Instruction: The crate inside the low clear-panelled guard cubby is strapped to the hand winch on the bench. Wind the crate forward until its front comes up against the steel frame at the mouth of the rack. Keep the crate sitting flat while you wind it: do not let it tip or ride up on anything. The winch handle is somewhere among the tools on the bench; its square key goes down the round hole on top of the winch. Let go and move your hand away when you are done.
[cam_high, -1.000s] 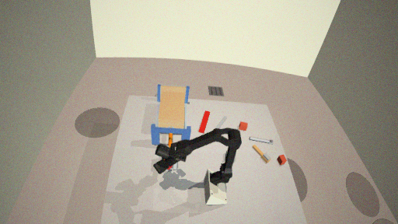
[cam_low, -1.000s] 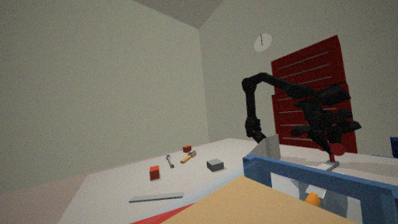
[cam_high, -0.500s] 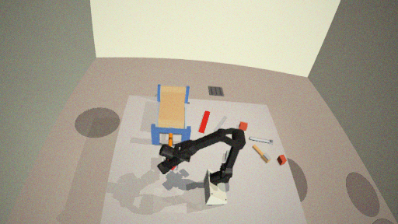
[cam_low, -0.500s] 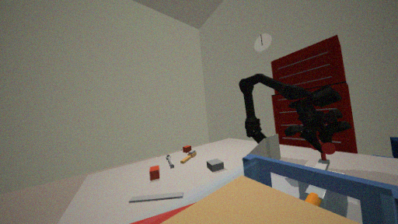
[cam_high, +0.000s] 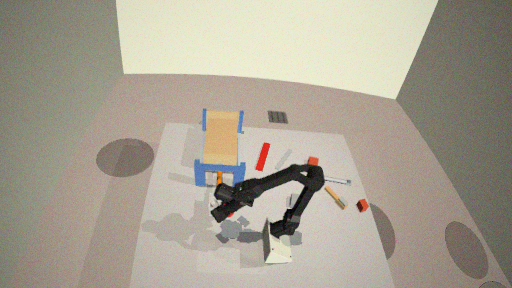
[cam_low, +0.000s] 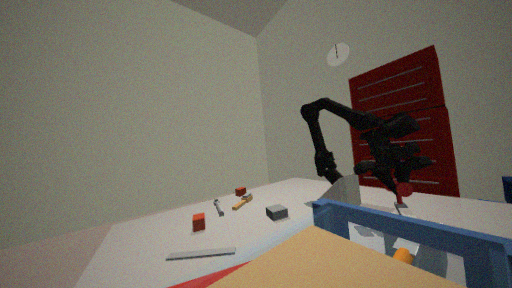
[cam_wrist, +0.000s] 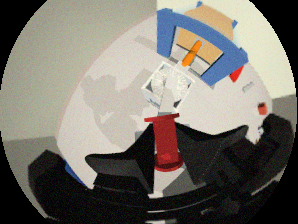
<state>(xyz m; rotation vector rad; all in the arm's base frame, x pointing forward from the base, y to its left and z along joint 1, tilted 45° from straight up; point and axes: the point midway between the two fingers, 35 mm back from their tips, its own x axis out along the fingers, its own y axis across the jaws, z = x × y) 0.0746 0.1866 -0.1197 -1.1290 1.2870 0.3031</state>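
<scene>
My gripper tip is 3 cm above the winch handle and 2 cm short of it. Round my gripper tip: red knob: 1 cm to the right, 1 cm behind; blue frame: 24 cm ahead, 4 cm to the left, 3 cm below; grey winch: 10 cm below, 6 cm ahead, 2 cm to the left.
</scene>
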